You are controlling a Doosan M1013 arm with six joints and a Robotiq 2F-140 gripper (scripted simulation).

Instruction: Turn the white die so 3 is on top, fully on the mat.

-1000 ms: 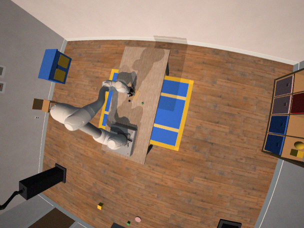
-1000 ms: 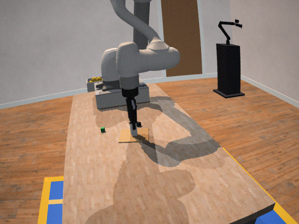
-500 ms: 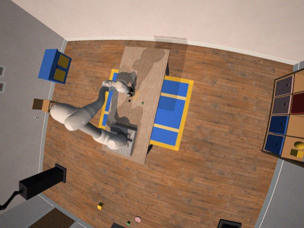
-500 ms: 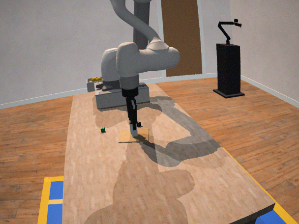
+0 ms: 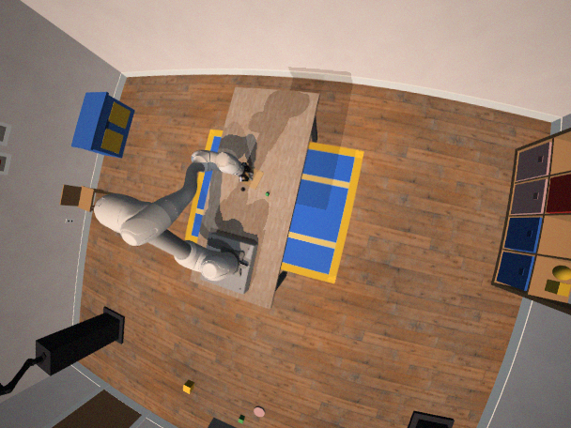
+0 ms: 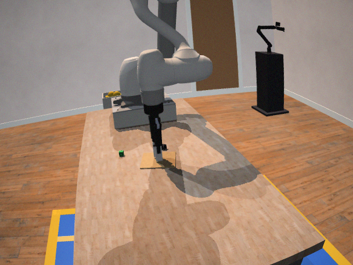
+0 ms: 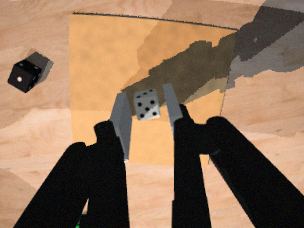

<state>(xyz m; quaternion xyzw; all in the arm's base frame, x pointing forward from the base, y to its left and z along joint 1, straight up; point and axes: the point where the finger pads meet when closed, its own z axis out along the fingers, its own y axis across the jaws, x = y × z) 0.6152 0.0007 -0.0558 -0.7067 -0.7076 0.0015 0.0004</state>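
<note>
My gripper is now 30 mm above the white die. Round my hand: black die (100 mm behind, 50 mm to the left, 30 mm below); then tan mat (40 mm below); then green die (140 mm to the right, 110 mm behind, 30 mm below).
</note>
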